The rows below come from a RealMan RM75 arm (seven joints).
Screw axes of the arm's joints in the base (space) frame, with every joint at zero. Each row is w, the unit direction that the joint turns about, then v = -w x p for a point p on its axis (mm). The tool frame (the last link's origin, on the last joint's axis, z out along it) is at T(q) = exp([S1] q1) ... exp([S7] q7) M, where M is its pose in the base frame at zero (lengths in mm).
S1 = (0, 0, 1, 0, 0, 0)
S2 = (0, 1, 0, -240.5, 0, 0)
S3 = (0, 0, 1, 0, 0, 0)
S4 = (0, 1, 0, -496.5, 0, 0)
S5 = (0, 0, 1, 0, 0, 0)
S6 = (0, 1, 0, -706.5, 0, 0)
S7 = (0, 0, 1, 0, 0, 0)
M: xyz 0 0 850.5 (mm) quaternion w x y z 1 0 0 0
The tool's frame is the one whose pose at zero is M.
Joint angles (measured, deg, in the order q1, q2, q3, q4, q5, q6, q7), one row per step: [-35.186 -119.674 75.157 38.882 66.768 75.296 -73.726]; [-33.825 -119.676 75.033 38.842 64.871 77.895 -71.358]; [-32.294 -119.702 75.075 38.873 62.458 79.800 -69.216]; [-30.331 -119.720 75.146 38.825 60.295 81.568 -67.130]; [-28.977 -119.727 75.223 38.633 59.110 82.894 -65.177]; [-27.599 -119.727 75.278 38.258 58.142 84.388 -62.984]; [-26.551 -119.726 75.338 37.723 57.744 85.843 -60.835]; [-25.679 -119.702 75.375 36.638 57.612 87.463 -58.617]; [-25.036 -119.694 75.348 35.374 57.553 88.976 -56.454]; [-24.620 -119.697 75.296 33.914 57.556 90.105 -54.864]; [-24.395 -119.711 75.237 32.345 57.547 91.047 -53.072]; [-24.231 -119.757 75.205 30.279 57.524 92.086 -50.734]
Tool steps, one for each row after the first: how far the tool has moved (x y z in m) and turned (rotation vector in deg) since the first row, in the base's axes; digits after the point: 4 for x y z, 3 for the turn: [-0.0036 -0.0071 0.0047 1.020 -2.022 -1.564]; [-0.0080 -0.0130 0.0099 2.488 -4.274 -2.261]; [-0.0158 -0.0201 0.0146 4.043 -6.201 -2.361]; [-0.0218 -0.0258 0.0170 5.349 -7.093 -2.741]; [-0.0286 -0.0323 0.0187 6.697 -7.775 -3.229]; [-0.0343 -0.0385 0.0190 7.738 -7.981 -3.986]; [-0.0409 -0.0453 0.0179 8.440 -8.032 -4.657]; [-0.0468 -0.0514 0.0164 9.082 -8.074 -5.255]; [-0.0524 -0.0564 0.0143 9.309 -8.116 -5.286]; [-0.0574 -0.0606 0.0119 9.712 -8.045 -5.359]; [-0.0631 -0.0656 0.0085 10.254 -7.896 -5.422]
